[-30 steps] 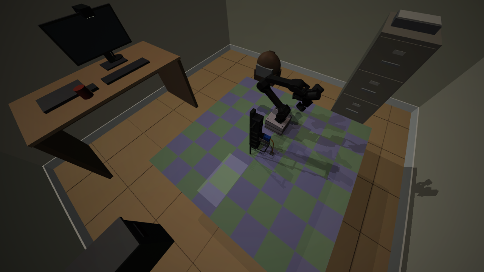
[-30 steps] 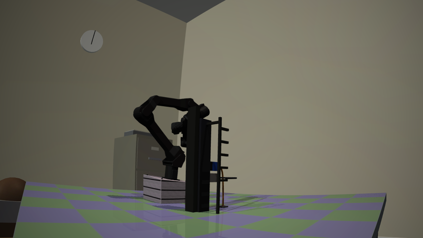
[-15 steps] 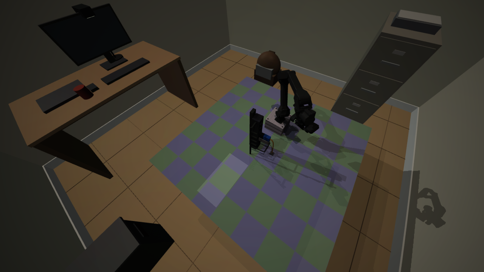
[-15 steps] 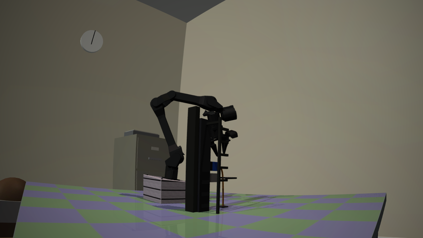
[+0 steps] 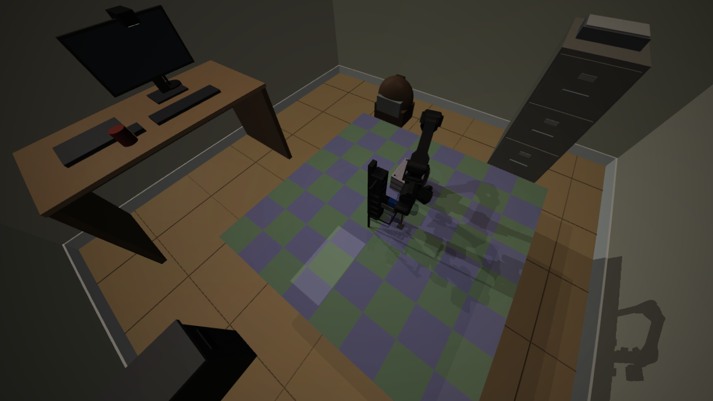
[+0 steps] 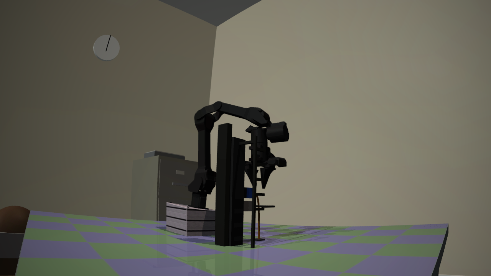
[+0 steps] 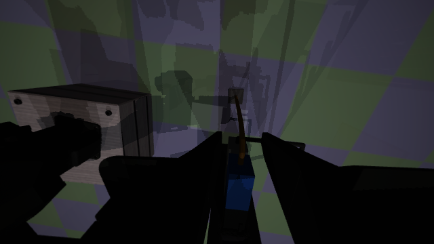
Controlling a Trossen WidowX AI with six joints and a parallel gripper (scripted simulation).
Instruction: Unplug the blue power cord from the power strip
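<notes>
Now: the blue plug 80 mm to the right of my gripper tip, 30 mm ahead of it and 10 mm below it.
</notes>
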